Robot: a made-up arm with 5 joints. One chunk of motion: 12 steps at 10 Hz.
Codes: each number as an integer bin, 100 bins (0 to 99) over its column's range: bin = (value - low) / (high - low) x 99, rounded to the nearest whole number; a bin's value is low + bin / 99 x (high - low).
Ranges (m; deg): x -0.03..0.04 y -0.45..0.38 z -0.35..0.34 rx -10..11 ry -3..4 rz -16..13
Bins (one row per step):
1: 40 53 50 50 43 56
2: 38 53 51 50 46 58
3: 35 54 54 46 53 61
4: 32 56 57 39 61 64
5: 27 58 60 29 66 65
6: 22 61 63 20 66 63
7: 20 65 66 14 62 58
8: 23 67 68 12 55 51
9: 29 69 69 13 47 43
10: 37 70 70 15 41 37
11: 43 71 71 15 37 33
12: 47 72 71 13 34 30
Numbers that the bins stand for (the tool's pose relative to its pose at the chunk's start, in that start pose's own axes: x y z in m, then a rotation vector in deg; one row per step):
1: -0.0017 -0.0057 -0.0015 0.61 0.04 0.40
2: -0.0031 -0.0057 0.0055 0.61 0.25 0.99
3: -0.0053 0.0027 0.0264 -0.24 0.75 1.87
4: -0.0074 0.0195 0.0473 -1.73 1.31 2.75
5: -0.0109 0.0363 0.0682 -3.85 1.67 3.04
6: -0.0144 0.0614 0.0891 -5.76 1.67 2.45
7: -0.0159 0.0949 0.1100 -7.03 1.38 0.99
8: -0.0137 0.1117 0.1239 -7.45 0.89 -1.06
9: -0.0095 0.1285 0.1309 -7.24 0.32 -3.40
10: -0.0038 0.1369 0.1379 -6.82 -0.10 -5.16
11: 0.0004 0.1453 0.1448 -6.82 -0.38 -6.33
12: 0.0032 0.1536 0.1448 -7.24 -0.60 -7.21

